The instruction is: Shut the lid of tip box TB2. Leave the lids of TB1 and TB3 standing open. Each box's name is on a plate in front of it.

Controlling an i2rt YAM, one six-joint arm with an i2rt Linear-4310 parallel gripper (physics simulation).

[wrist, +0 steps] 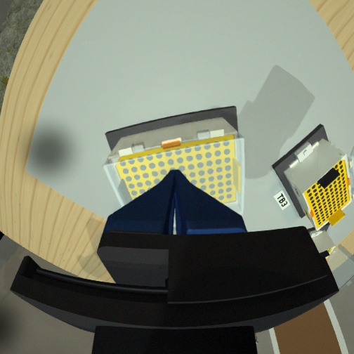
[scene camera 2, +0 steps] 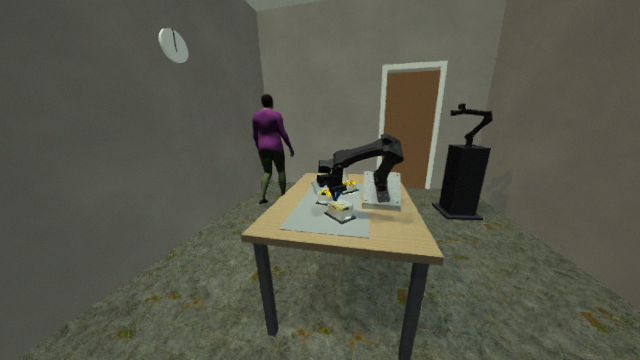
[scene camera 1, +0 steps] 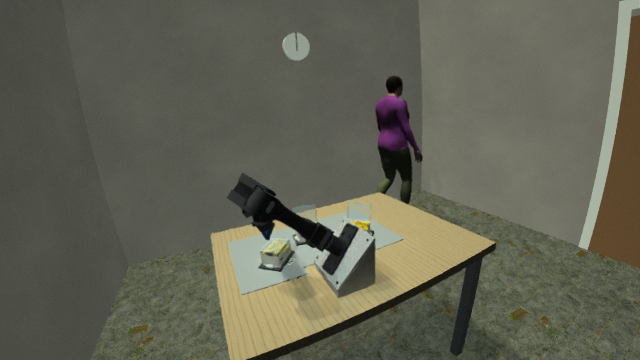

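Pixels of known places: gripper, between the fingertips: [scene camera 2: 335, 201] [scene camera 1: 267, 239]; arm's base, origin of its link: [scene camera 2: 381, 187] [scene camera 1: 341, 248].
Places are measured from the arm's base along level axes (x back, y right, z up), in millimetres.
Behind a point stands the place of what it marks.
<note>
The box nearest my gripper [scene camera 1: 276, 252] [scene camera 2: 340, 211] {y -197, x -276, z -17 mm} [wrist: 174, 177] has a yellow perforated rack, and its clear lid lies down over it. Its name plate cannot be read. My gripper [scene camera 1: 267, 236] {y -197, x -276, z -17 mm} [scene camera 2: 336, 196] {y -197, x -276, z -17 mm} [wrist: 174, 177] is shut and empty, its blue fingertips over this box in the wrist view; touching cannot be told. TB3 [wrist: 327, 195], with its plate [wrist: 281, 200], is the middle box; its clear lid [scene camera 1: 306, 212] {y 67, x -414, z -9 mm} [scene camera 2: 316, 186] {y 47, x -415, z -21 mm} stands open. The third box [scene camera 1: 361, 225] [scene camera 2: 349, 185] {y 200, x -191, z -62 mm} [wrist: 325, 242] has its lid [scene camera 1: 359, 210] {y 292, x -260, z -11 mm} upright; its name does not show.
The boxes stand on a grey mat [scene camera 1: 242, 275] {y -343, x -228, z -117 mm} [scene camera 2: 305, 222] {y -264, x -432, z -117 mm} [wrist: 150, 60] on the wooden table [scene camera 1: 410, 265] {y 251, x 125, z -120 mm} [scene camera 2: 265, 225] {y -309, x -640, z -120 mm}. The arm's metal base [scene camera 1: 357, 270] {y -10, x 113, z -30 mm} [scene camera 2: 381, 202] {y -71, x -6, z -73 mm} stands beside the mat. A person [scene camera 1: 392, 120] [scene camera 2: 269, 130] is behind the table. A black pedestal [scene camera 2: 465, 180] stands farther back.
</note>
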